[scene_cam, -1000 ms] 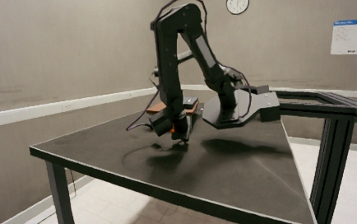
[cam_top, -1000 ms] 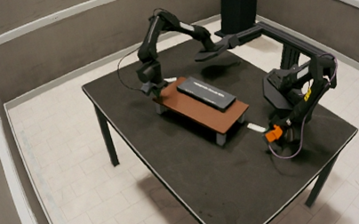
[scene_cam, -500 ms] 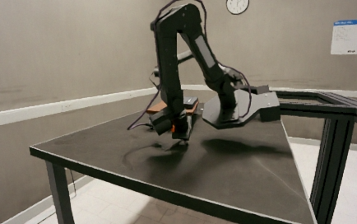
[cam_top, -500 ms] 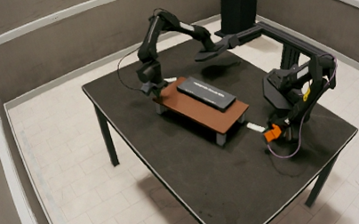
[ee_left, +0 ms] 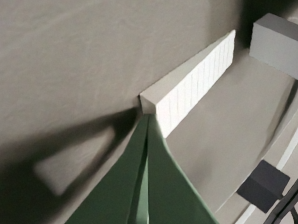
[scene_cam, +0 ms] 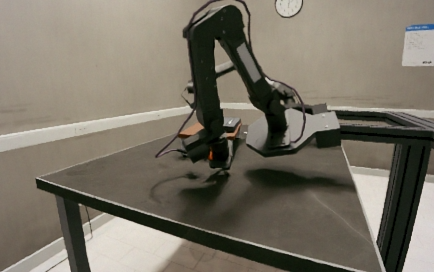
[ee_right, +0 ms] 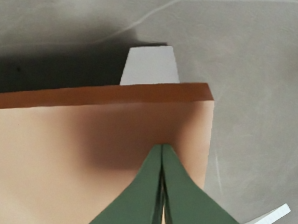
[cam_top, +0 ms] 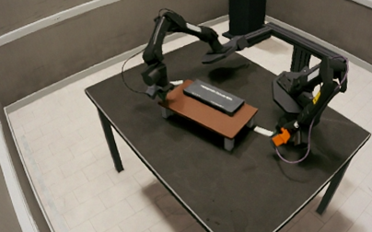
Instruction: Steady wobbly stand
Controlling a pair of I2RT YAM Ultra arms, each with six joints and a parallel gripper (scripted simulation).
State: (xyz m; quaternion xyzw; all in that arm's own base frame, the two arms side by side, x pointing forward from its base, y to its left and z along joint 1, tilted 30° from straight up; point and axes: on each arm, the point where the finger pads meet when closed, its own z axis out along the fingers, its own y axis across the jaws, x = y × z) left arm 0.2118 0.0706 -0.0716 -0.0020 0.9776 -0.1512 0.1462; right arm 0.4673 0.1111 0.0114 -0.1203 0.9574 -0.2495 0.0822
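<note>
The white wedge lies 50 mm to the right of my left hand, 10 mm below it and 10 mm ahead of it. Also, from my left hand: dark network switch 310 mm to the right, 100 mm ahead, 100 mm above; then brown stand 290 mm to the right, 160 mm ahead, 30 mm above.
</note>
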